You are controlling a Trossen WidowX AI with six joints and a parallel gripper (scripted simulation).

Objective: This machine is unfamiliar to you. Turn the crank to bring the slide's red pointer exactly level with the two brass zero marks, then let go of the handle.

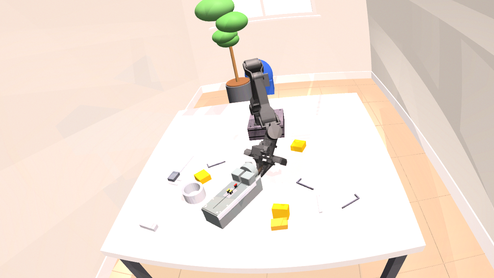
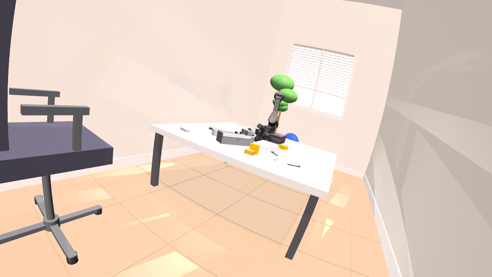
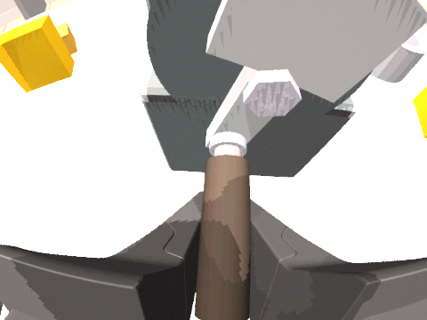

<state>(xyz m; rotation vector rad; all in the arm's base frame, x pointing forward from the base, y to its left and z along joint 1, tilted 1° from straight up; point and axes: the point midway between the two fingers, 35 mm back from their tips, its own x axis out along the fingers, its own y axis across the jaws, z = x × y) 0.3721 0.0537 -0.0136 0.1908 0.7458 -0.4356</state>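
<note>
The brown crank handle lies 30 mm above my gripper tip, 20 mm behind it and 10 mm to the left of it. Also, from my gripper tip: red pointer (110 mm ahead, 70 mm to the right, 50 mm above).
</note>
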